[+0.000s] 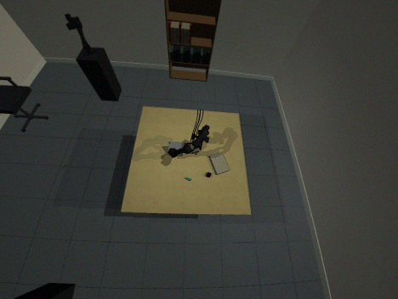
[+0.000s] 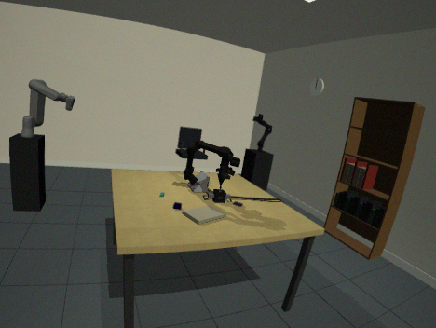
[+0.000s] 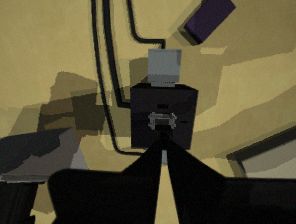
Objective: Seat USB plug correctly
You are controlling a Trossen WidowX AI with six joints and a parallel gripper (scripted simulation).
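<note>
Right now the USB plug is 20 mm below my gripper tip. The rest, counted from my gripper tip: cyan piece (110 mm behind, 390 mm to the right, 120 mm below); flat slab (240 mm ahead, 200 mm to the right, 110 mm below); blue block (120 mm ahead, 340 mm to the right, 110 mm below).
</note>
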